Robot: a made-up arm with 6 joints. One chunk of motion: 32 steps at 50 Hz.
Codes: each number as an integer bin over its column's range. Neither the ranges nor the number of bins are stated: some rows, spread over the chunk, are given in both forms.
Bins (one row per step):
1: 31 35 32 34 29 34
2: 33 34 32 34 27 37
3: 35 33 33 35 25 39
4: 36 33 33 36 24 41
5: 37 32 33 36 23 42
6: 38 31 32 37 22 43
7: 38 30 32 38 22 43
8: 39 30 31 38 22 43
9: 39 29 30 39 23 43
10: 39 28 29 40 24 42
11: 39 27 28 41 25 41
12: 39 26 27 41 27 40
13: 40 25 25 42 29 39
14: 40 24 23 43 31 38
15: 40 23 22 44 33 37
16: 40 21 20 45 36 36
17: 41 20 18 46 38 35
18: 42 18 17 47 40 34
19: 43 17 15 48 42 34
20: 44 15 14 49 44 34
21: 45 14 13 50 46 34
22: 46 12 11 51 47 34
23: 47 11 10 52 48 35
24: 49 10 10 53 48 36
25: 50 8 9 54 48 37
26: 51 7 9 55 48 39
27: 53 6 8 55 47 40
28: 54 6 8 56 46 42
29: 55 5 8 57 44 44
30: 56 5 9 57 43 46
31: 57 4 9 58 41 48
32: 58 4 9 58 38 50
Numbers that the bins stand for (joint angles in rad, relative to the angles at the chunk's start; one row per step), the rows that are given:
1: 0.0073 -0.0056 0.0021 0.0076 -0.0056 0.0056
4: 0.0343 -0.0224 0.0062 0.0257 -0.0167 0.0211
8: 0.0505 -0.0476 -0.0021 0.0438 -0.0211 0.0256
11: 0.0505 -0.0729 -0.0144 0.0710 -0.0144 0.0211
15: 0.0559 -0.1065 -0.0392 0.0981 0.0033 0.0122
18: 0.0667 -0.1486 -0.0598 0.1252 0.0189 0.0056
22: 0.0883 -0.1990 -0.0846 0.1614 0.0344 0.0056
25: 0.1098 -0.2327 -0.0929 0.1886 0.0367 0.0122
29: 0.1368 -0.2579 -0.0970 0.2157 0.0278 0.0278
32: 0.1530 -0.2663 -0.0929 0.2248 0.0144 0.0411
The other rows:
2: 0.0181 -0.0140 0.0021 0.0076 -0.0100 0.0122
3: 0.0289 -0.0224 0.0062 0.0167 -0.0144 0.0167
5: 0.0397 -0.0308 0.0062 0.0257 -0.0189 0.0233
6: 0.0451 -0.0392 0.0021 0.0348 -0.0211 0.0256
7: 0.0451 -0.0476 0.0021 0.0438 -0.0211 0.0256
9: 0.0505 -0.0560 -0.0062 0.0529 -0.0189 0.0256
10: 0.0505 -0.0644 -0.0103 0.0619 -0.0167 0.0233
12: 0.0505 -0.0813 -0.0186 0.0710 -0.0100 0.0189
13: 0.0559 -0.0897 -0.0268 0.0800 -0.0056 0.0167
14: 0.0559 -0.0981 -0.0351 0.0890 -0.0011 0.0144
16: 0.0559 -0.1233 -0.0475 0.1071 0.0100 0.0100
17: 0.0613 -0.1317 -0.0557 0.1162 0.0144 0.0078
19: 0.0721 -0.1570 -0.0681 0.1343 0.0233 0.0056
20: 0.0775 -0.1738 -0.0722 0.1433 0.0278 0.0056
21: 0.0829 -0.1822 -0.0763 0.1524 0.0322 0.0056
23: 0.0937 -0.2075 -0.0887 0.1705 0.0367 0.0078
24: 0.1044 -0.2159 -0.0887 0.1795 0.0367 0.0100
26: 0.1152 -0.2411 -0.0929 0.1976 0.0367 0.0167
27: 0.1260 -0.2495 -0.0970 0.1976 0.0344 0.0189
28: 0.1314 -0.2495 -0.0970 0.2067 0.0322 0.0233
30: 0.1422 -0.2579 -0.0929 0.2157 0.0256 0.0322
31: 0.1476 -0.2663 -0.0929 0.2248 0.0211 0.0367

